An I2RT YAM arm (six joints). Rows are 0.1 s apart.
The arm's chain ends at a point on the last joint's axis. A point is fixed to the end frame.
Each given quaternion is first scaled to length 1.
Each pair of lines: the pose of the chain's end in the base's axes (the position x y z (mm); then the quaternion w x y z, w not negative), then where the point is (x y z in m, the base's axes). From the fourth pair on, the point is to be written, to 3 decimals.
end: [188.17 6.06 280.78 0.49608 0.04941 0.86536 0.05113]
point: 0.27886 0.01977 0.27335
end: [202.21 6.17 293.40 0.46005 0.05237 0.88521 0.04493]
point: 0.29205 0.01930 0.27839
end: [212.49 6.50 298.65 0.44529 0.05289 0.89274 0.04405]
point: 0.30177 0.01966 0.28066
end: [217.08 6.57 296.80 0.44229 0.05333 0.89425 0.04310]
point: 0.306 0.020 0.278
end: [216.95 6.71 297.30 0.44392 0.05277 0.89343 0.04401]
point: 0.306 0.020 0.279
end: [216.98 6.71 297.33 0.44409 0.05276 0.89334 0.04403]
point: 0.306 0.020 0.279
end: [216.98 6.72 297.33 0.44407 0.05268 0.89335 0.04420]
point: 0.306 0.020 0.279
